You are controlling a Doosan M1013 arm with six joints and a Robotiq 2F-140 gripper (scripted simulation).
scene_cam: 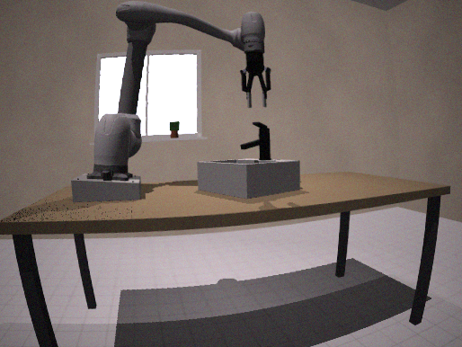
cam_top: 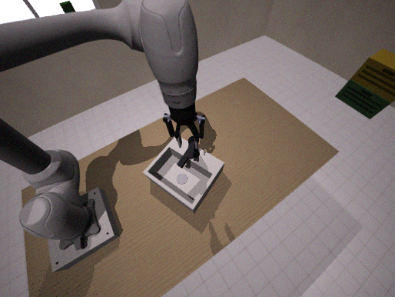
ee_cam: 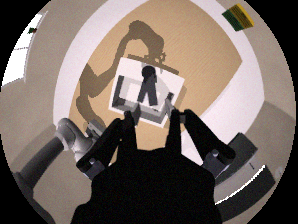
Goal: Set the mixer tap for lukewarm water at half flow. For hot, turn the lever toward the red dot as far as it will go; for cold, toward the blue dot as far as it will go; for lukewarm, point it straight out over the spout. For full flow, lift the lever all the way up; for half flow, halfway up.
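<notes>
Right now the black mixer tap is 15 cm below my hand, 5 cm to the left of it and 3 cm ahead of it. Round my hand: sink basin (34 cm below, 6 cm behind, 2 cm to the left).
</notes>
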